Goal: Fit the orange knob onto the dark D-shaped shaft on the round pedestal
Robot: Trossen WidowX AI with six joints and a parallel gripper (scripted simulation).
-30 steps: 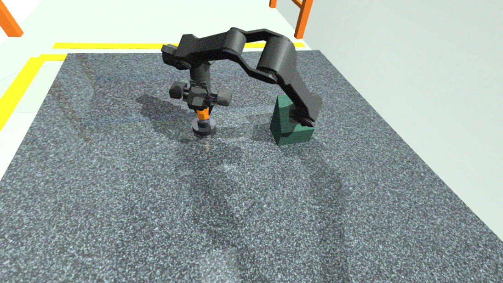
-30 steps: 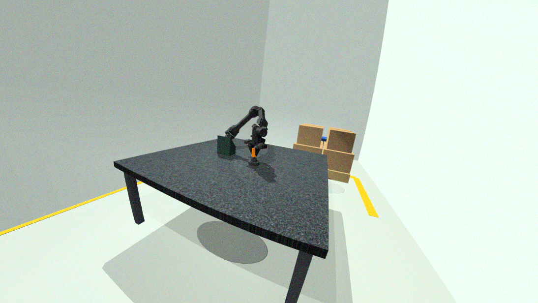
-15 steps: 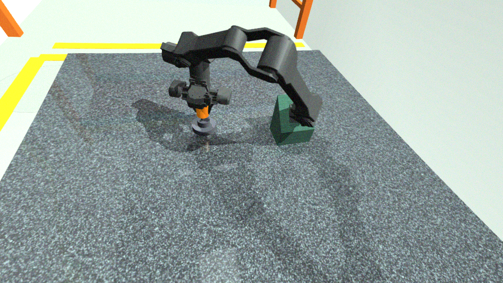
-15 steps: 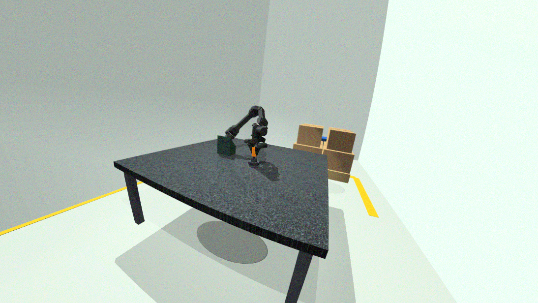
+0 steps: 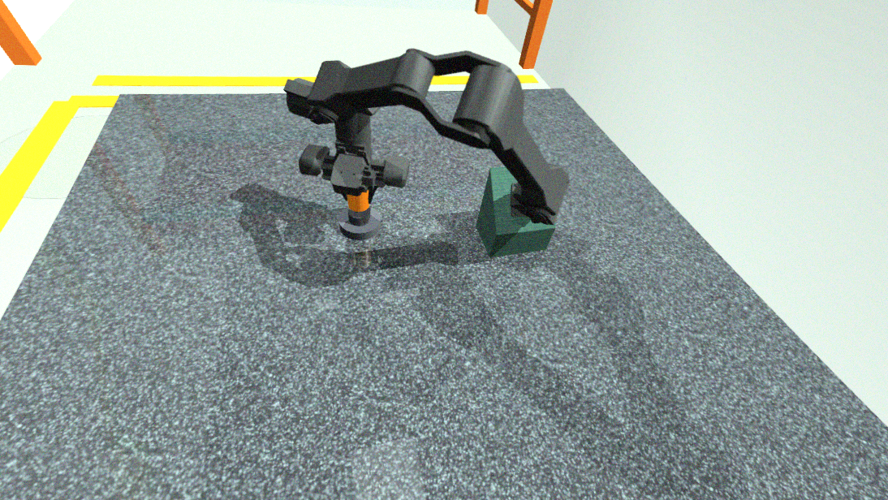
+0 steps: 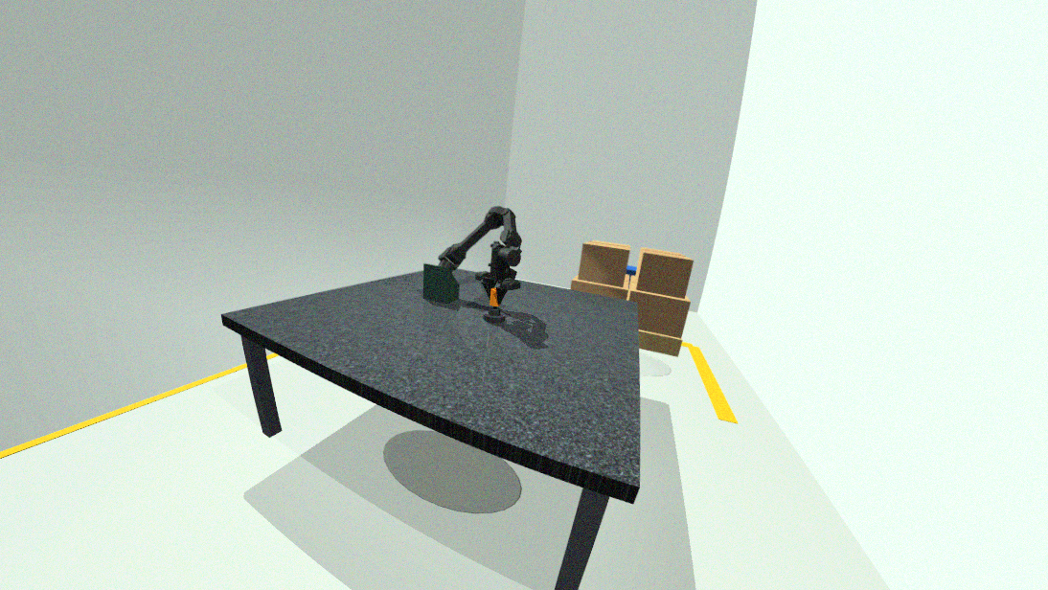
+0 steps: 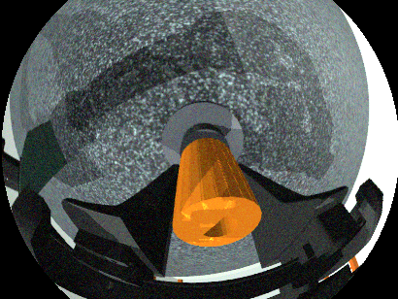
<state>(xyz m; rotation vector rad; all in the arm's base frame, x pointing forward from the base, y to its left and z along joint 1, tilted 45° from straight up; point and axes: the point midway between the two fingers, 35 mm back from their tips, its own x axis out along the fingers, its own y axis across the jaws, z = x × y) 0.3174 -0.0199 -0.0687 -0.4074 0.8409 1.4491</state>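
My gripper tip is 4 cm above the dark shaft. The rest, counted from my gripper tip: orange knob (2 cm above).
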